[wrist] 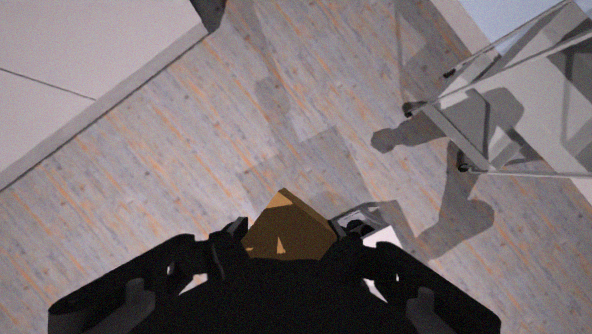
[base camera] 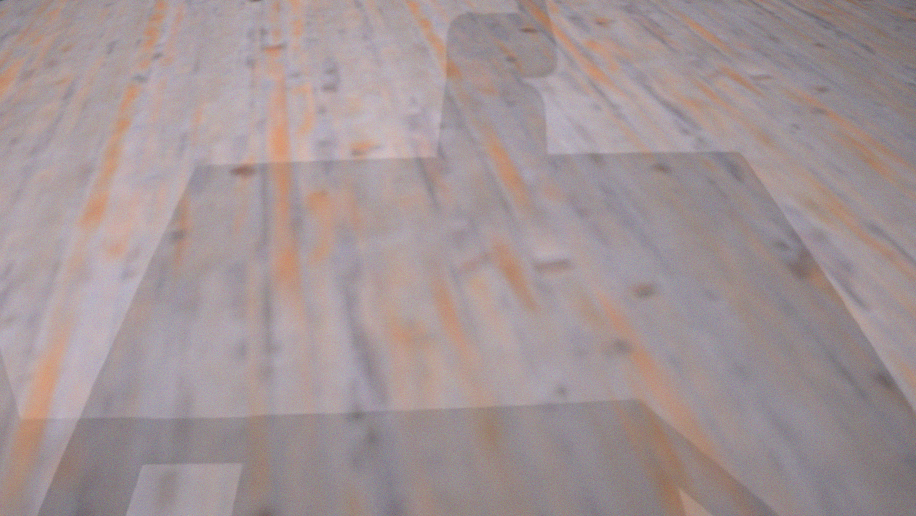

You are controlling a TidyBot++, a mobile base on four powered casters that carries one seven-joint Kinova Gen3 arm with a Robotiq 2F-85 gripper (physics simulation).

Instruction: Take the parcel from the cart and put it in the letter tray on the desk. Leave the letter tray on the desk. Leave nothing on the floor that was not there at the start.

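Observation:
The brown parcel is between the fingers of my gripper at the lower middle of the wrist view. My gripper is shut on it, and the parcel is held above the floor with a corner pointing up the view. The black gripper body hides its near part. A grey-framed cart stands on casters at the upper right of the wrist view, apart from the gripper. The letter tray does not show in either view. I cannot tell whether the pale surface at the upper left is the desk.
The pale, straight-edged surface has a dark object at its corner. A white and grey box-like part shows beside the right finger. A blue wall is behind the cart. Shadows fall across the wooden floor.

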